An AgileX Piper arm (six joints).
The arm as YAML. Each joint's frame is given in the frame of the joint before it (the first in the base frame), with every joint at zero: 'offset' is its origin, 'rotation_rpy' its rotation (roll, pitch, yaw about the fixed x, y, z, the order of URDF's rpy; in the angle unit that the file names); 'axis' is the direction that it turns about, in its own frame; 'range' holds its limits. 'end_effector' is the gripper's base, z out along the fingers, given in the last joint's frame.
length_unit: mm
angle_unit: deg
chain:
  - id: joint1
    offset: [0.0, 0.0, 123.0]
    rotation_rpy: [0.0, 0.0, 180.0]
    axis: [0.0, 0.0, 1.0]
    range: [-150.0, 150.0]
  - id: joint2
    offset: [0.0, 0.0, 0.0]
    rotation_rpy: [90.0, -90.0, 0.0]
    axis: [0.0, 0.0, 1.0]
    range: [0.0, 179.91]
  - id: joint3
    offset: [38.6, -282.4, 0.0]
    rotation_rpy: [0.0, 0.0, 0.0]
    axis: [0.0, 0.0, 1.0]
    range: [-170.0, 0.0]
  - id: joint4
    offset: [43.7, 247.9, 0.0]
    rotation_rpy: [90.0, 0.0, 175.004]
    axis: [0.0, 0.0, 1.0]
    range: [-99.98, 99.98]
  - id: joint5
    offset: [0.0, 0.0, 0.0]
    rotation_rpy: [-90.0, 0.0, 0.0]
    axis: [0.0, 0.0, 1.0]
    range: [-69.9, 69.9]
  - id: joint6
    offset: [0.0, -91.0, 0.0]
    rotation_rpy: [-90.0, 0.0, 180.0]
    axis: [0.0, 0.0, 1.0]
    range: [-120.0, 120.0]
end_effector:
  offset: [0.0, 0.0, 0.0]
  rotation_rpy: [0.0, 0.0, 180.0]
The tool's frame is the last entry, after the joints.
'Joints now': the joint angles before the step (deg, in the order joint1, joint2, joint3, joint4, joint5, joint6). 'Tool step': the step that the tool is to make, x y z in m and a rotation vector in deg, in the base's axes. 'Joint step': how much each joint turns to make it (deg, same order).
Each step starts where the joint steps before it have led.
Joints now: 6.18, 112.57, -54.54, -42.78, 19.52, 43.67
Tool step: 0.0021, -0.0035, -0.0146, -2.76, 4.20, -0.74
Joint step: 0.00, 3.25, -1.66, -0.03, 3.67, -0.78
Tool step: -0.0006, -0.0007, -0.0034, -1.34, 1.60, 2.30
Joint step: 0.00, 0.61, -0.12, 0.02, 0.66, -2.80
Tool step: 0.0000, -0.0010, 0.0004, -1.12, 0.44, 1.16
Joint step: 0.01, 0.00, -0.06, -0.96, 0.60, -0.65
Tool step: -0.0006, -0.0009, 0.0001, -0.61, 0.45, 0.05
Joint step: -0.01, -0.01, -0.01, -0.23, 0.68, -0.15
